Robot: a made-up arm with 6 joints.
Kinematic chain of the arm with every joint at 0, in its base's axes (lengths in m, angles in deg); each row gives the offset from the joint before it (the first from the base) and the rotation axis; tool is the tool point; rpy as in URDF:
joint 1: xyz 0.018 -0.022 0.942 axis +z
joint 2: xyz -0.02 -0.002 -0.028 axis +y
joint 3: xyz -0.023 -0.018 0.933 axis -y
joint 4: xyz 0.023 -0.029 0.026 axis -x
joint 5: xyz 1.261 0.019 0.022 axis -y
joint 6: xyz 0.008 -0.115 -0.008 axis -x
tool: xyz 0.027 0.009 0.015 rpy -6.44 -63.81 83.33
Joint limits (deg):
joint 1: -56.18..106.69
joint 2: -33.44..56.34
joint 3: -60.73..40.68
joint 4: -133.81..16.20
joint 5: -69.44..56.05
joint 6: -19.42..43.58
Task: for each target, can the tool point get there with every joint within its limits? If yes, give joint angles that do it. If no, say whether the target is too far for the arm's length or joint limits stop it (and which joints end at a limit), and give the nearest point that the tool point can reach.
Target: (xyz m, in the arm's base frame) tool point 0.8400 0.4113 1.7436
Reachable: yes | joints 35.94 -22.53 -23.28 -39.70 2.13 12.04
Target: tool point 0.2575 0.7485 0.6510
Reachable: yes | joints 82.02 14.52 -48.17 -36.04 4.80 26.56
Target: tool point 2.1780 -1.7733 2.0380
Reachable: no: too far | nearest point 1.4993 -1.2230 1.6874 | short by 0.941 m
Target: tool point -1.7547 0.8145 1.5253
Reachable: no: joint limits stop it (at a limit: joint 1, joint 4, joint 5, joint 6) | nearest point -0.3780 1.2273 1.5253 | short by 1.437 m
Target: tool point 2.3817 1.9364 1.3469
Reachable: no: too far | nearest point 1.5861 1.2772 1.2021 | short by 1.043 m
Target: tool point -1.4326 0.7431 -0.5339
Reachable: no: joint limits stop it (at a limit: joint 1, joint 2, joint 4, joint 6) | nearest point -0.2889 0.9361 0.1684 | short by 1.356 m
